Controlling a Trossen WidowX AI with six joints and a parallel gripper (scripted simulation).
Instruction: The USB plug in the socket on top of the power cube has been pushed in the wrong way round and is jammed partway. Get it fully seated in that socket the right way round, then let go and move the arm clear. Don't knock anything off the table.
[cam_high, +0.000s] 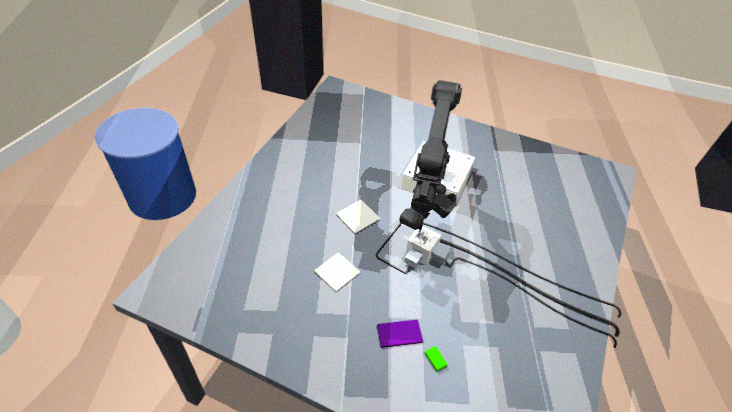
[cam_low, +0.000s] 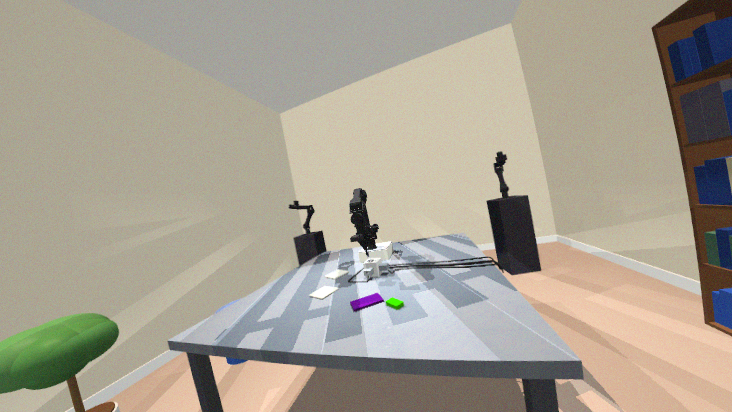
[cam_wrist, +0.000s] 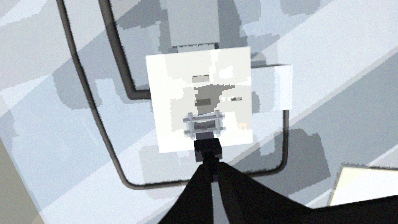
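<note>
The USB plug is 10 mm below my gripper tip. From my gripper tip the other things lie so: purple block 310 mm ahead, 30 mm to the left, 130 mm below; then green block 350 mm ahead, 140 mm to the left, 130 mm below.
</note>
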